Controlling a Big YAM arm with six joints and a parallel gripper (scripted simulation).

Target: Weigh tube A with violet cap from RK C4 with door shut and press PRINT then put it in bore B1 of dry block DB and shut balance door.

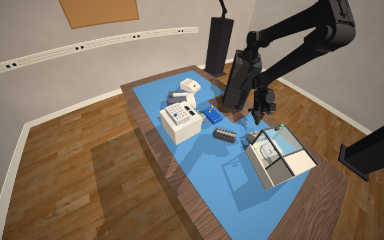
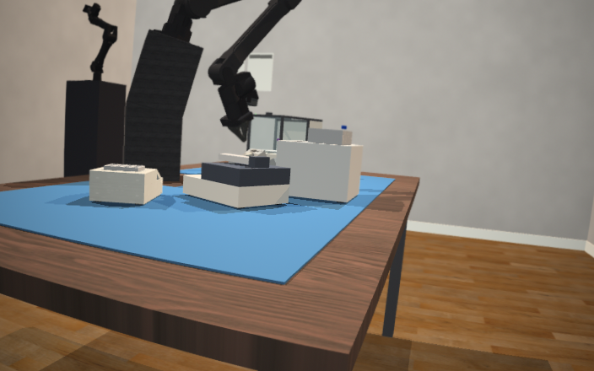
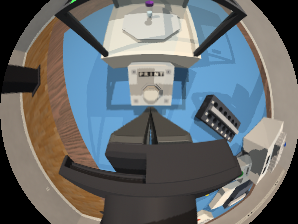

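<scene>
Right now the round white print key is 5 cm below my hand, 3 cm to the left of it and 1 cm ahead of it. Also, from my hand: balance door (13 cm to the left, 9 cm above, 6 cm ahead); blue rack RK (27 cm to the right, 10 cm below, 9 cm ahead); dark magnet block (15 cm ahead, 10 cm to the right, 10 cm below).
</scene>
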